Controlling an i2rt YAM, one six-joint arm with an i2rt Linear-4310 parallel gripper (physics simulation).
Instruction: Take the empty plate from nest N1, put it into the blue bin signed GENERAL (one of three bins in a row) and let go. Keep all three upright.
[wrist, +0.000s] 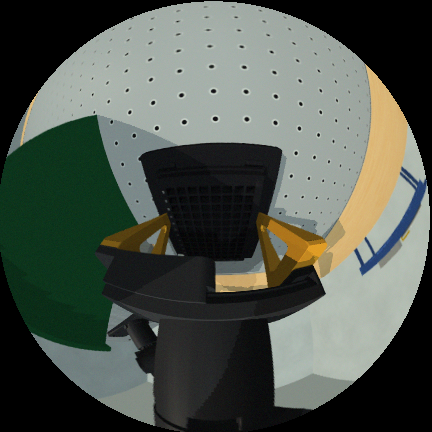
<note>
I see my gripper (213, 217), a black plate (212, 209) and a green bin (67, 200).
</note>
